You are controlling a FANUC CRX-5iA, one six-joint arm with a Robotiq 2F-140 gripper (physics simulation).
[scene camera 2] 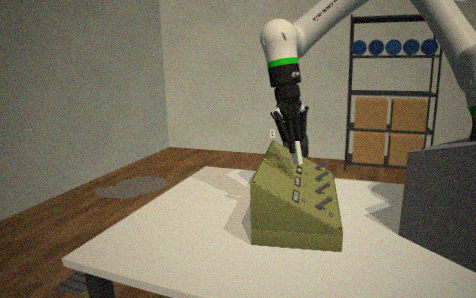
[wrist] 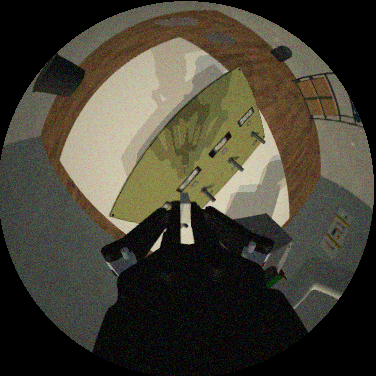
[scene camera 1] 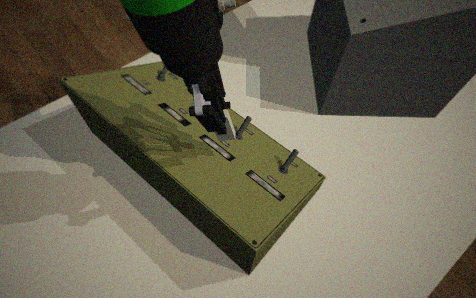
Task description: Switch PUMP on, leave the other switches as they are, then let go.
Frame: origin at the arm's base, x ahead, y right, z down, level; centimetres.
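Where they show: gripper, between the fingertips: (scene camera 2: 297, 164) (wrist: 183, 199) (scene camera 1: 227, 136).
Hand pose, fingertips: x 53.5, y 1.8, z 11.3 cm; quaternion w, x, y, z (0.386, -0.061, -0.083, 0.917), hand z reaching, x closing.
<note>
After its pixels a point has its place.
An olive sloped switch box (scene camera 1: 200, 200) @[x 64.5, y -3.9, z 11.9 cm] (scene camera 2: 295, 239) @[x 51.6, y -14.5, z 27.8 cm] (wrist: 150, 175) @[x 61.4, y 0.2, z 13.7 cm] has label strips, blurred now, and metal levers. The PUMP lever (scene camera 1: 244, 127) @[x 45.9, y 4.7, z 19.1 cm] (scene camera 2: 322, 188) @[x 45.9, y 4.5, z 19.6 cm] (wrist: 209, 195) @[x 45.7, y 5.3, z 18.8 cm] is second from the near right end in scene camera 1. It leans away from its label strip (scene camera 1: 217, 147) @[x 53.7, y 4.4, z 17.9 cm] (scene camera 2: 297, 181) @[x 53.8, y 4.2, z 17.8 cm] (wrist: 189, 180) @[x 53.3, y 4.4, z 18.1 cm], like the VALVE lever (scene camera 1: 289, 161) @[x 45.1, y -7.0, z 19.1 cm] (scene camera 2: 324, 202) @[x 44.7, y -7.3, z 19.2 cm] at that end. The FAN lever (scene camera 2: 322, 176) @[x 46.7, y 16.5, z 19.7 cm] (wrist: 236, 164) @[x 46.9, y 17.0, z 18.9 cm] and DRIVE lever (wrist: 258, 137) @[x 48.0, y 28.8, z 19.0 cm] also lean away. My gripper (scene camera 1: 231, 134) @[x 53.5, y 1.8, z 11.3 cm] (scene camera 2: 298, 161) @[x 53.5, y 1.8, z 11.3 cm] (wrist: 183, 199) @[x 53.5, y 1.8, z 11.3 cm] is shut and empty, its tips beside the PUMP lever in scene camera 1; contact is unclear.
The box stands on a white table (scene camera 1: 360, 225) @[x 39.5, y -24.7, z 30.7 cm] (scene camera 2: 165, 250) @[x 86.0, y -24.6, z 30.7 cm] (wrist: 95, 125) @[x 94.2, y -6.6, z 30.7 cm]. A dark grey block (scene camera 1: 400, 70) @[x 13.3, y -9.8, z 14.3 cm] (scene camera 2: 440, 200) @[x 15.2, y -7.9, z 15.8 cm] stands on the lever side of the box. A shelf rack (scene camera 2: 348, 110) stands by the back wall. The arm's shadow falls across the box.
</note>
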